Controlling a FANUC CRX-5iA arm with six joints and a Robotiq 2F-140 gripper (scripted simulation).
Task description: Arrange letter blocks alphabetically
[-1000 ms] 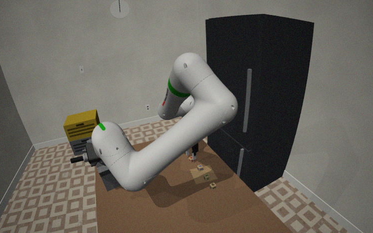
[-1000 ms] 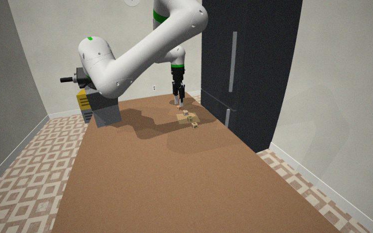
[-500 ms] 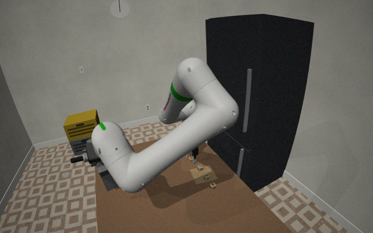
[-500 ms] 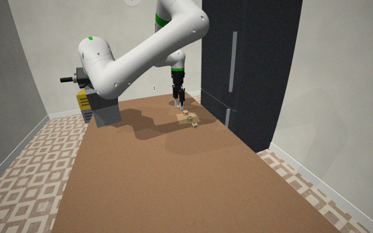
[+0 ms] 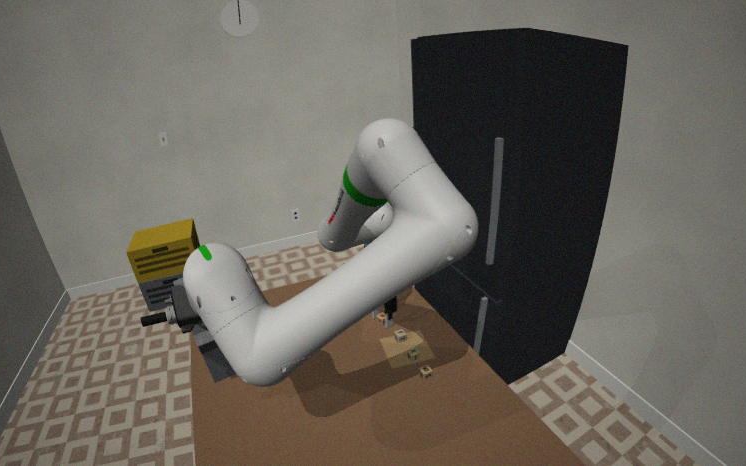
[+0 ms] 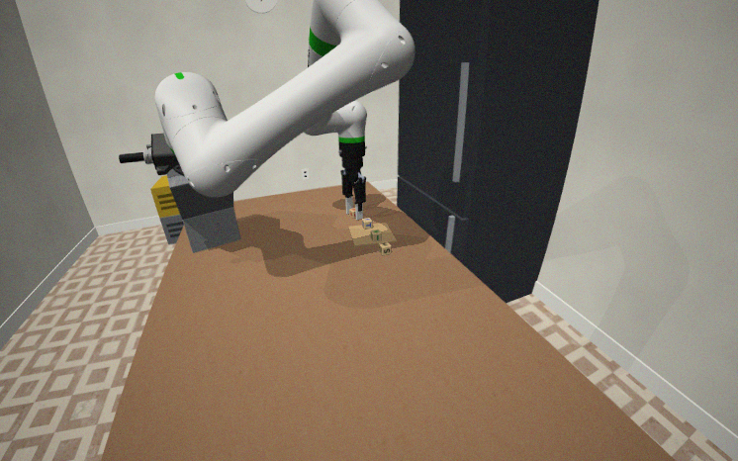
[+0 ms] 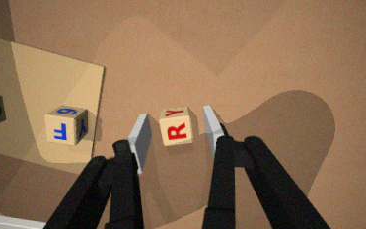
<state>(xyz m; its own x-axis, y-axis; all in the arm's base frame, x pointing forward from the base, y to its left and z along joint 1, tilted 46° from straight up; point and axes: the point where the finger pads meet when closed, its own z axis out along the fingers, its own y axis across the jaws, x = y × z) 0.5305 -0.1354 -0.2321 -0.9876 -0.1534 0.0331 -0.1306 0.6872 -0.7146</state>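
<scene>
Right now the R block is 2 cm below my hand. The rest, counted from my hand: F block 11 cm to the right, 1 cm below; tan mat 16 cm to the right, 3 cm below, 1 cm behind; X block 21 cm to the right, 2 cm behind, 1 cm below.
</scene>
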